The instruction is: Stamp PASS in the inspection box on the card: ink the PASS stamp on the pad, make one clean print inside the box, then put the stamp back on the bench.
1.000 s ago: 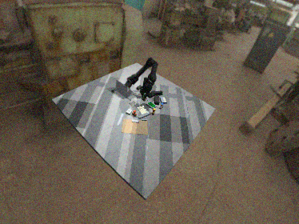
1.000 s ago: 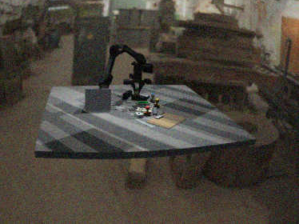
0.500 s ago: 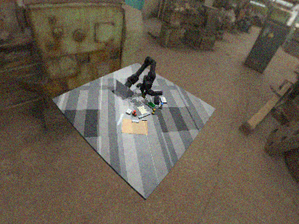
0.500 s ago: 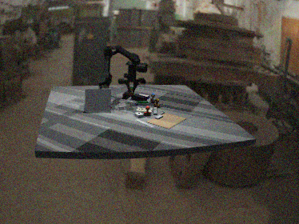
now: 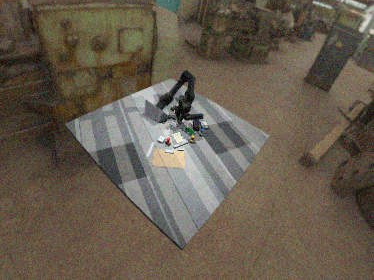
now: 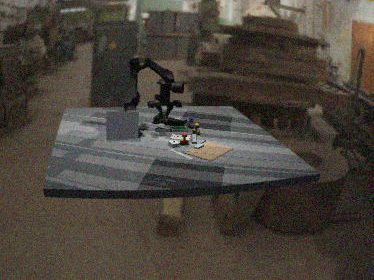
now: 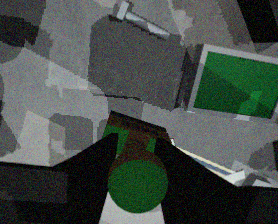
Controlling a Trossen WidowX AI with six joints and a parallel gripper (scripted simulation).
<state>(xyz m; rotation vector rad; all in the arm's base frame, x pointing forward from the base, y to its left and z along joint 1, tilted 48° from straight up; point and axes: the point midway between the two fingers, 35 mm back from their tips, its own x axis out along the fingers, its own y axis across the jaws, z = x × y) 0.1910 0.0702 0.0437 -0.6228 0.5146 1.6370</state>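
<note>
Now: the green ink pad 90 mm ahead of my gripper tip, 40 mm to the left of it and 70 mm below it. Round my gripper tip: dark block: 70 mm ahead, 140 mm to the left, 60 mm below; then cream card: 90 mm ahead, 80 mm to the right, 80 mm below; then pass stamp: right at my gripper tip.
</note>
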